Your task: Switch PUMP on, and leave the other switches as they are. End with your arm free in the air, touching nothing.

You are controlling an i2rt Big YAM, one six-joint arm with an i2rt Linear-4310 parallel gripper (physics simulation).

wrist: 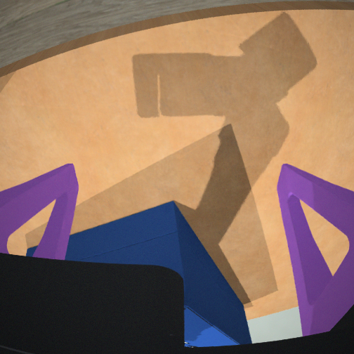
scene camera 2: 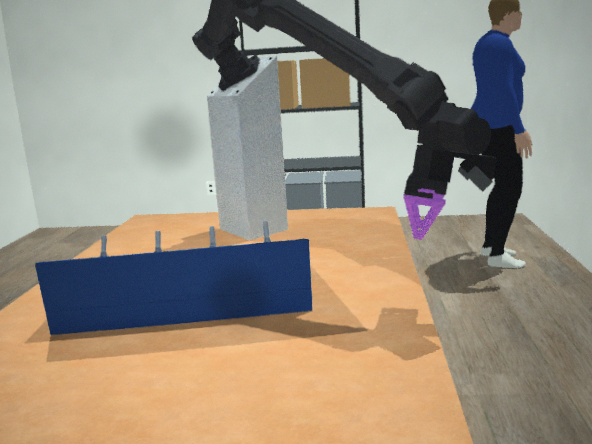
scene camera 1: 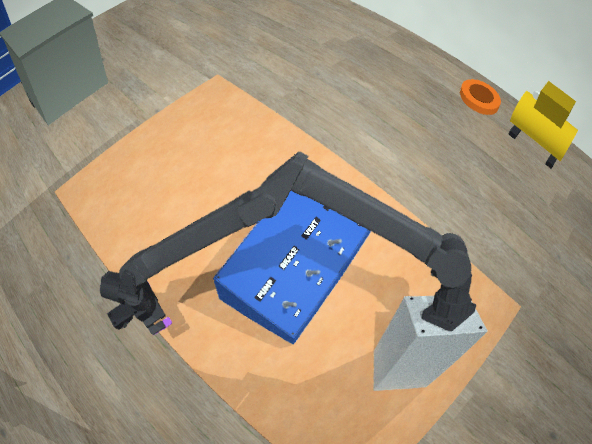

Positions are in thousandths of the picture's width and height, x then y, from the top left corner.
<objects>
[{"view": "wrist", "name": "my gripper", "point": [501, 493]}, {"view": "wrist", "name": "blue switch box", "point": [453, 665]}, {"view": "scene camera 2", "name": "my gripper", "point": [709, 526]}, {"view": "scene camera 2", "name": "blue switch box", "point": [268, 650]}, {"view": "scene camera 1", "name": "blue switch box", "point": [457, 602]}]
</objects>
